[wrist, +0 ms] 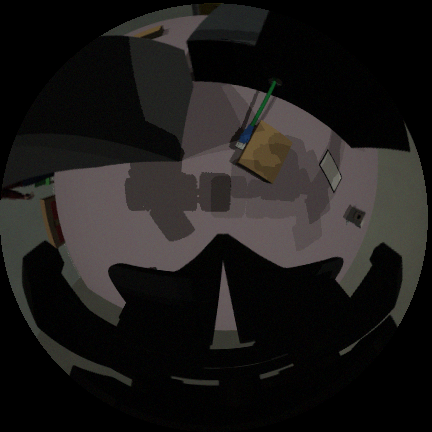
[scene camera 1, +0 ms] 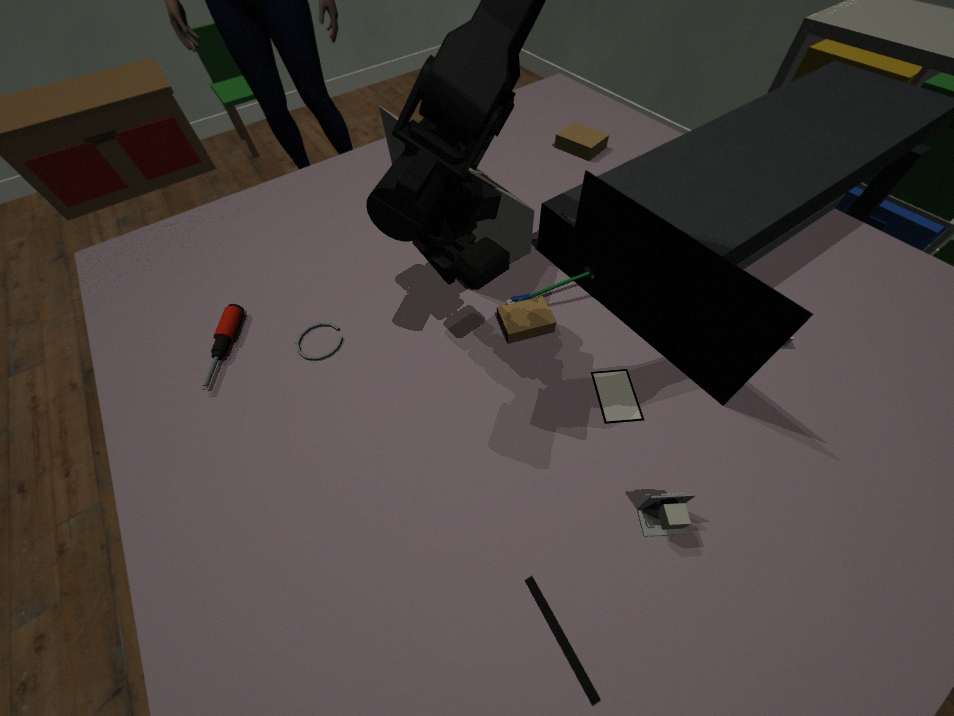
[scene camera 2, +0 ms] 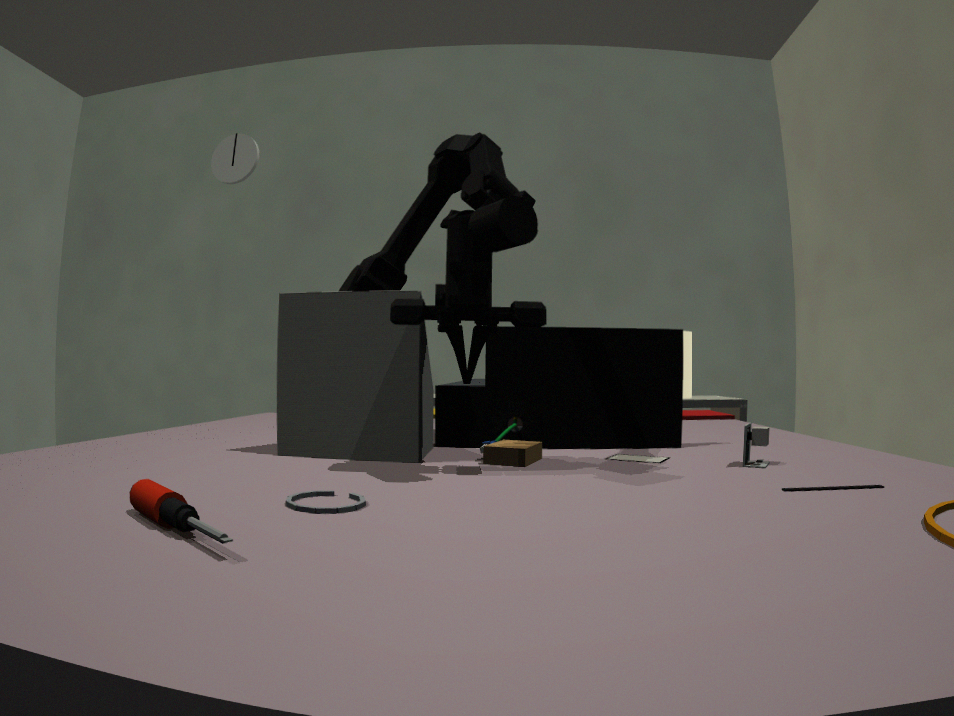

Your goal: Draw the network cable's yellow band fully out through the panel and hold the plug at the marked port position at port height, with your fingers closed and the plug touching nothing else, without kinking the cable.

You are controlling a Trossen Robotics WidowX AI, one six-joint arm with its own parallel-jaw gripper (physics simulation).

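Seen in the pictures: gripper, between the fingertips: (wrist: 221,238) (scene camera 1: 450,282) (scene camera 2: 466,383); arm's base, origin of its link: (scene camera 2: 353,338).
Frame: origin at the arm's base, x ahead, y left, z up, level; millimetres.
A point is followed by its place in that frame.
Note:
A green cable (scene camera 1: 558,284) @(x 228, y 58, z -139 mm) (scene camera 2: 505,431) @(x 228, y 56, z -139 mm) (wrist: 264,103) @(x 227, y 54, z -140 mm) comes out through a hole in the black panel (scene camera 1: 678,296) @(x 393, y 117, z -59 mm) (scene camera 2: 585,385) @(x 355, y 116, z -69 mm) (wrist: 320,75). Its blue-booted plug (scene camera 1: 520,297) @(x 208, y -5, z -150 mm) (wrist: 246,135) @(x 209, y -8, z -149 mm) lies beside a wooden block (scene camera 1: 527,317) @(x 250, y -22, z -148 mm) (scene camera 2: 512,453) @(x 244, y -62, z -156 mm) (wrist: 266,151) @(x 242, y -23, z -148 mm); contact between them is unclear. No yellow band shows. My gripper (scene camera 2: 466,381) @(x 189, y -121, z -63 mm) (wrist: 221,238) @(x 189, y -121, z -63 mm) is shut and empty, pointing down, high above the table and apart from the plug. Its fingertips are hidden in scene camera 1. A black-edged pale rectangle (scene camera 1: 617,396) @(x 430, y 10, z -173 mm) (scene camera 2: 638,458) @(x 428, y 9, z -173 mm) (wrist: 330,171) @(x 423, y 8, z -173 mm) lies on the table; I cannot tell whether it marks the port.
A tall grey board (scene camera 1: 512,223) @(x 111, y 44, z -84 mm) (scene camera 2: 346,377) @(x 14, y -66, z -58 mm) (wrist: 160,90) @(x 114, y 0, z -70 mm) stands close by the arm. A small bracket with a pale cube (scene camera 1: 675,514) @(x 589, y -71, z -122 mm) (scene camera 2: 759,436) @(x 584, y -80, z -132 mm) (wrist: 355,216) @(x 569, y -62, z -142 mm), a black strip (scene camera 1: 562,639) @(x 615, y -244, z -172 mm), a grey ring (scene camera 1: 298,341) @(x 66, y -352, z -169 mm) and a red screwdriver (scene camera 1: 228,322) @(x -17, y -435, z -146 mm) are on the table.

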